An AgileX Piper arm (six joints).
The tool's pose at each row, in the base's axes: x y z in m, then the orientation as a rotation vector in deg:
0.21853 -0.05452 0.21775 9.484 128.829 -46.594
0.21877 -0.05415 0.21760 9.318 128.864 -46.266
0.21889 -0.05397 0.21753 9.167 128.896 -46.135
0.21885 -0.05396 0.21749 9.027 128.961 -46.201
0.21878 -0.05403 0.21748 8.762 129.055 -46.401
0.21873 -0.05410 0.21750 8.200 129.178 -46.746
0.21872 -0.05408 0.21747 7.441 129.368 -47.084
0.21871 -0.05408 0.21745 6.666 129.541 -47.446
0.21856 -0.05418 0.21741 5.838 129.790 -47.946
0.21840 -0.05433 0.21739 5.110 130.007 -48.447
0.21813 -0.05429 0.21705 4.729 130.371 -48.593
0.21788 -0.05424 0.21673 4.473 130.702 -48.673
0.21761 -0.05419 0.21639 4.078 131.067 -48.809
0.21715 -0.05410 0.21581 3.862 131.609 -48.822
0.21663 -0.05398 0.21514 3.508 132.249 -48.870
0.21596 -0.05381 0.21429 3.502 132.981 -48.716
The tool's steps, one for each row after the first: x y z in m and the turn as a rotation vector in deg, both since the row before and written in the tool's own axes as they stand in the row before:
-0.00012 0.00045 0.00000 -0.283 -0.075 0.000
-0.00006 0.00022 0.00000 -0.141 -0.038 -0.061
0.00005 0.00001 -0.00001 -0.007 0.031 -0.135
0.00007 -0.00007 0.00000 0.045 0.046 -0.275
0.00003 -0.00008 0.00000 0.055 0.015 -0.533
0.00002 0.00003 0.00000 -0.019 0.021 -0.679
0.00002 0.00001 0.00000 -0.003 0.010 -0.694
0.00015 -0.00010 -0.00001 0.061 0.096 -0.800
0.00016 -0.00016 0.00000 0.096 0.099 -0.724
0.00041 0.00014 0.00000 -0.086 0.257 -0.403
0.00038 0.00014 0.00000 -0.090 0.248 -0.287
0.00041 0.00015 0.00000 -0.096 0.254 -0.408
0.00070 0.00027 0.00000 -0.174 0.437 -0.291
0.00079 0.00033 0.00000 -0.207 0.498 -0.421
0.00100 0.00044 -0.00001 -0.277 0.630 -0.141

